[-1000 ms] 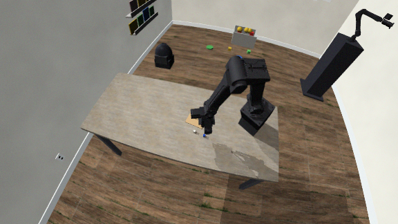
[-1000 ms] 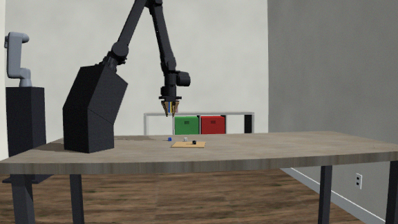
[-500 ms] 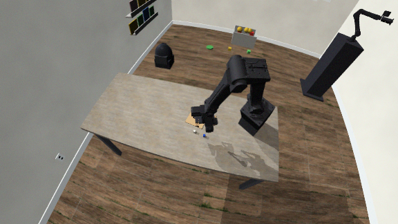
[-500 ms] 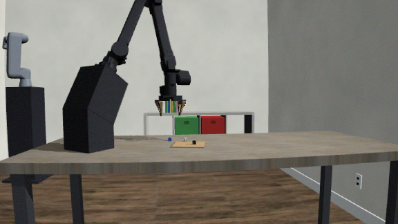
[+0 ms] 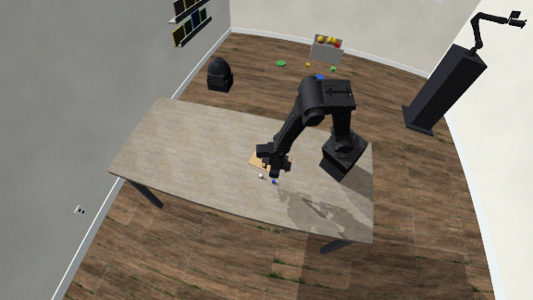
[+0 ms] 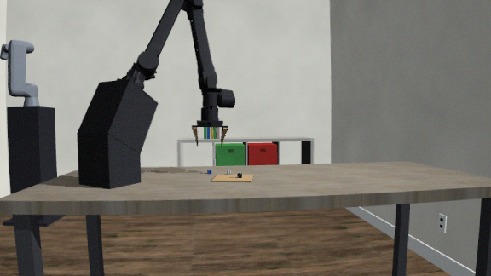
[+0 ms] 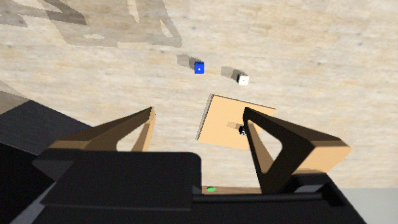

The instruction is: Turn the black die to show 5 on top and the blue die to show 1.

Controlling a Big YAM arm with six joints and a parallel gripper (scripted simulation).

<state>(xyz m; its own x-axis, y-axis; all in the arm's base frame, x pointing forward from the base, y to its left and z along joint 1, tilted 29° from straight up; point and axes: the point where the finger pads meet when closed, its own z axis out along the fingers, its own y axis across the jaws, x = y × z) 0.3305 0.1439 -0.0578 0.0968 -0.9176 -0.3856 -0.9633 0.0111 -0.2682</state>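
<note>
Now: hand 1 cm to the right of the blue die and 12 cm above it. From my hand the other things lie so: black die (11 cm ahead, 12 cm to the right, 11 cm below); white die (8 cm ahead, 12 cm below); tan mat (9 cm ahead, 12 cm to the right, 12 cm below).
</note>
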